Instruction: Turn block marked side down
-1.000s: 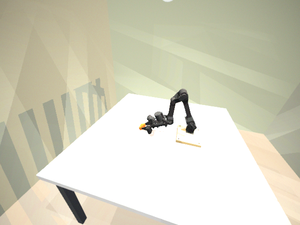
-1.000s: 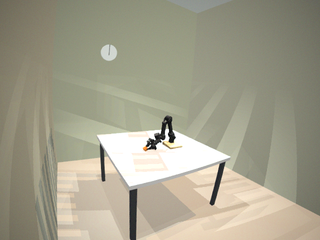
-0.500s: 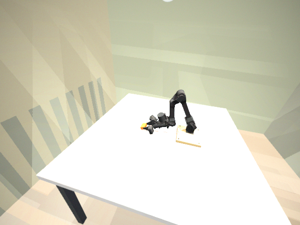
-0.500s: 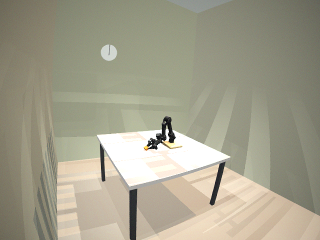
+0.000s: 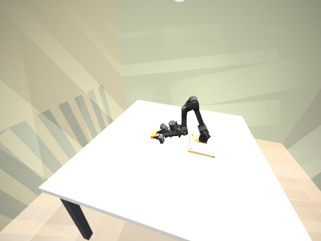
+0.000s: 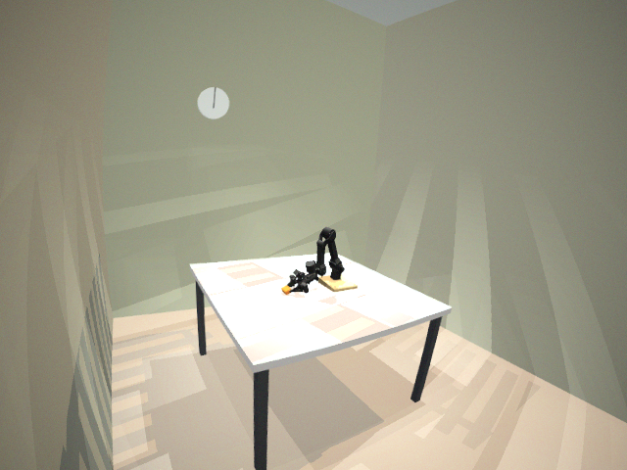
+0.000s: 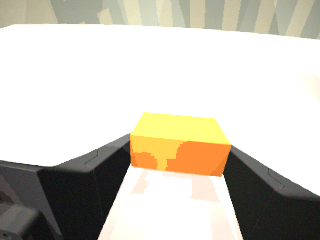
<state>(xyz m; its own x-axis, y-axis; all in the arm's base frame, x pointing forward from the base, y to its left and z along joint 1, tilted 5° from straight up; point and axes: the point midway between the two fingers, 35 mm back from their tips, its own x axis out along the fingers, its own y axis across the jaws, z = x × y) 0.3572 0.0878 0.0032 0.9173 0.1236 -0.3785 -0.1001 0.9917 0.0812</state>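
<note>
My gripper tip is 1 cm above the orange block.
</note>
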